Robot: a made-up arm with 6 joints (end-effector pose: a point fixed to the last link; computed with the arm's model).
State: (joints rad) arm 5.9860 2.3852 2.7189 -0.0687 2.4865 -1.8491
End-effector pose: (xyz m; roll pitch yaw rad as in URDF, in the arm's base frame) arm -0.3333 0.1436 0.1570 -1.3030 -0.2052 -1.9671
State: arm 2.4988 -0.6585 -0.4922 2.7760 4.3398 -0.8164
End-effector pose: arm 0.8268 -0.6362 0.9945 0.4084 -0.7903 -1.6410
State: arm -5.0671 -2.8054 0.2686 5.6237 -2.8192 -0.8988
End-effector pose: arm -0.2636 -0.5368 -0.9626 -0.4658 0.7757 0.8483
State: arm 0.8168 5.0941 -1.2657 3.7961 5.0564 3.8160
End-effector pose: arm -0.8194 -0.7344 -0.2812 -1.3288 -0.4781 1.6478
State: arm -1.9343 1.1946 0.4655 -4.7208 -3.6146 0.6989
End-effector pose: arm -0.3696 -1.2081 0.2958 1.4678 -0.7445 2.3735
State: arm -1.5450 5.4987 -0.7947 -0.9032 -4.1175 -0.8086
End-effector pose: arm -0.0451 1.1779 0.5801 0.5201 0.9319 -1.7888
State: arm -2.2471 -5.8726 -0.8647 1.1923 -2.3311 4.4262
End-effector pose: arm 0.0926 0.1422 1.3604 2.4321 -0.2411 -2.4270
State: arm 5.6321 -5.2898 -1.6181 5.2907 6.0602 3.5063
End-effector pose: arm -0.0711 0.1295 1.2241 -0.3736 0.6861 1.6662
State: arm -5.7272 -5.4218 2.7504 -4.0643 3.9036 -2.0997
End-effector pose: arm -0.0020 -0.0080 -0.1846 -0.2107 -0.5498 2.4358
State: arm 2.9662 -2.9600 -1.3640 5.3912 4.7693 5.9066
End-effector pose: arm -0.7423 0.0170 -0.6059 -0.9734 0.1177 2.6887
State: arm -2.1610 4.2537 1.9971 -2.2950 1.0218 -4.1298
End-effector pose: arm 0.2896 0.4569 0.8595 0.9528 -0.5184 -2.5609
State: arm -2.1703 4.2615 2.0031 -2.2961 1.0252 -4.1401
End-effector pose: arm 0.2878 0.4455 0.8639 0.9537 -0.4984 -2.5769
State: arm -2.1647 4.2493 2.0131 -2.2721 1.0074 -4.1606
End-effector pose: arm 0.2834 0.4452 0.8595 0.9413 -0.4784 -2.5523
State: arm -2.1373 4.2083 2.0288 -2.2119 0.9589 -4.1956
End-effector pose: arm 0.2748 0.4604 0.8426 0.9082 -0.4600 -2.4698
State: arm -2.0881 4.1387 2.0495 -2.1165 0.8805 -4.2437
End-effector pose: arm 0.2609 0.4898 0.8130 0.8484 -0.4481 -2.3315
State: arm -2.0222 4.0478 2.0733 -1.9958 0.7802 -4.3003
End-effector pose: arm 0.2406 0.5280 0.7727 0.7587 -0.4464 -2.1539
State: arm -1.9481 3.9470 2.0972 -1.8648 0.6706 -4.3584
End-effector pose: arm 0.2148 0.5685 0.7261 0.6429 -0.4561 -1.9614
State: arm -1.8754 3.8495 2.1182 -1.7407 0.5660 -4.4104
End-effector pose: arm 0.1865 0.6057 0.6785 0.5149 -0.4744 -1.7786
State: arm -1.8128 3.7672 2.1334 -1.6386 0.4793 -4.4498
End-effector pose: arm 0.1595 0.6365 0.6359 0.3948 -0.4968 -1.6247
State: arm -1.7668 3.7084 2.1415 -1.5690 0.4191 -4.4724
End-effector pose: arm 0.1381 0.6592 0.6031 0.3019 -0.5183 -1.5121
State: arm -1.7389 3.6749 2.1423 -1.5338 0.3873 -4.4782
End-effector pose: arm 0.1243 0.6748 0.5822 0.2457 -0.5369 -1.4428
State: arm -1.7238 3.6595 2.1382 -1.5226 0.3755 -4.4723
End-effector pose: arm 0.1166 0.6858 0.5702 0.2178 -0.5526 -1.4038
